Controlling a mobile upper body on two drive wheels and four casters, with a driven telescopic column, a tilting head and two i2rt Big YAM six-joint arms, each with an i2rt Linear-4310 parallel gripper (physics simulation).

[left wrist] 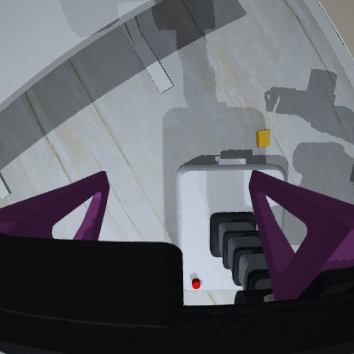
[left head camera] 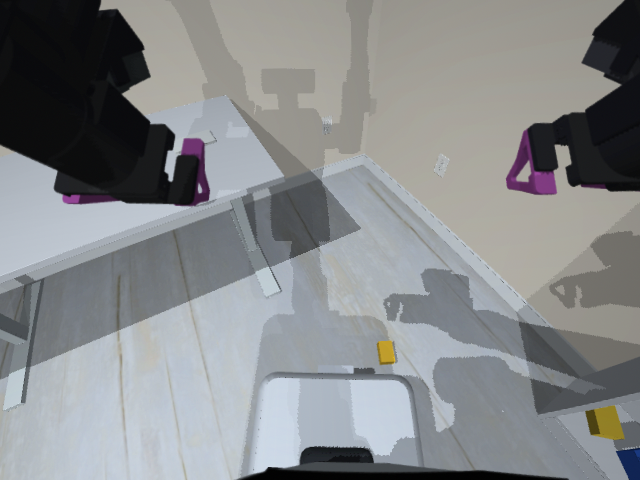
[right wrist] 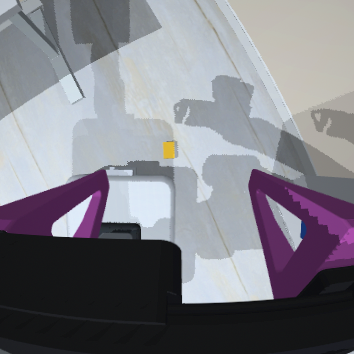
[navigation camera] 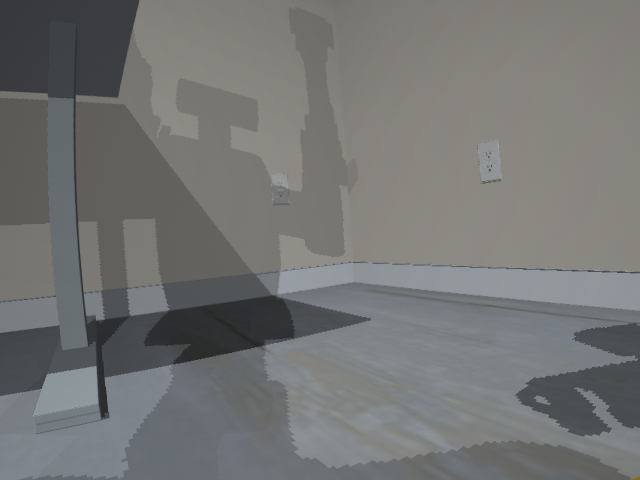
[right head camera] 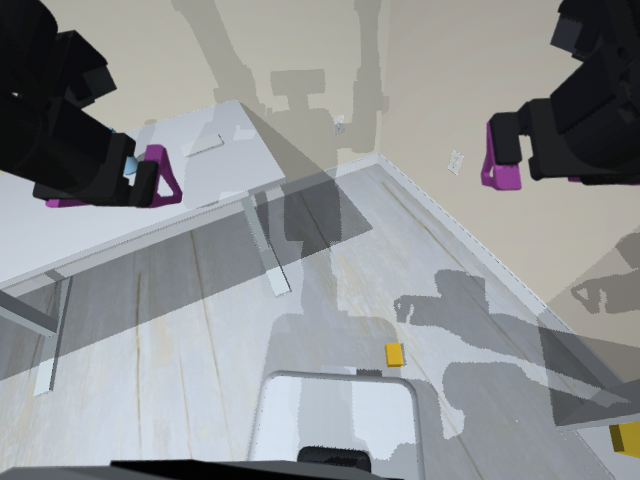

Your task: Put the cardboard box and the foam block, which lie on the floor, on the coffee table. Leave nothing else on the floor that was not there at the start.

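Places are measured from the left arm's base along level axes (x down, y ahead, z right), in centimetres.
Pixels of known places: left gripper, between the fingertips: [left wrist: 178,178] [left head camera: 170,194] [right head camera: 148,197]; right gripper, between the fingertips: [left head camera: 544,182] [right wrist: 178,177] [right head camera: 525,177].
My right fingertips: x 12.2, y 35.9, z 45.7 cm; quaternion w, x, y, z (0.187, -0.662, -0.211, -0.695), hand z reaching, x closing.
Behind a point stands the place of what it marks.
A small yellow block [left head camera: 386,352] {x 111.1, y 45.4, z 45.2 cm} [right head camera: 394,354] {x 111.2, y 45.5, z 45.3 cm} [left wrist: 263,138] {x 111.2, y 45.6, z 45.2 cm} [right wrist: 169,150] {x 111.2, y 45.5, z 46.0 cm} lies on the floor close to the front of my base; I take it for the foam block. No cardboard box shows. A white table [left head camera: 248,155] {x 43.7, y 90.1, z -8.7 cm} [right head camera: 258,160] {x 43.7, y 88.0, z -6.1 cm} [left wrist: 30,45] {x 43.7, y 63.9, z -35.9 cm} stands at the left; I cannot tell whether it is the coffee table. My left gripper [left head camera: 139,198] [right head camera: 113,201] [left wrist: 178,178] {x 13.4, y 34.3, z -0.3 cm} is open and empty, high at the left, over the table in the head views. My right gripper [left head camera: 566,186] [right head camera: 540,178] {x 12.2, y 35.9, z 45.7 cm} [right wrist: 178,177] {x 12.2, y 35.9, z 45.7 cm} is open and empty, high at the right.
A light-blue bottle [right head camera: 130,165] {x 40.2, y 83.5, z -53.1 cm}, partly hidden, and a flat white object [left head camera: 209,136] {x 42.8, y 102.3, z -26.4 cm} [right head camera: 205,145] {x 42.7, y 98.4, z -30.0 cm} are on the table. A grey-white shelf unit [left head camera: 589,392] {x 93.8, y 24.5, z 113.7 cm} [right head camera: 594,408] {x 103.3, y 25.0, z 114.7 cm} stands at the lower right, with a yellow object [left head camera: 607,422] {x 101.2, y 15.2, z 122.2 cm} [right head camera: 628,439] {x 101.2, y 15.2, z 120.3 cm} and a blue one [left head camera: 630,462] {x 101.9, y 2.8, z 124.5 cm}. Walls meet ahead.
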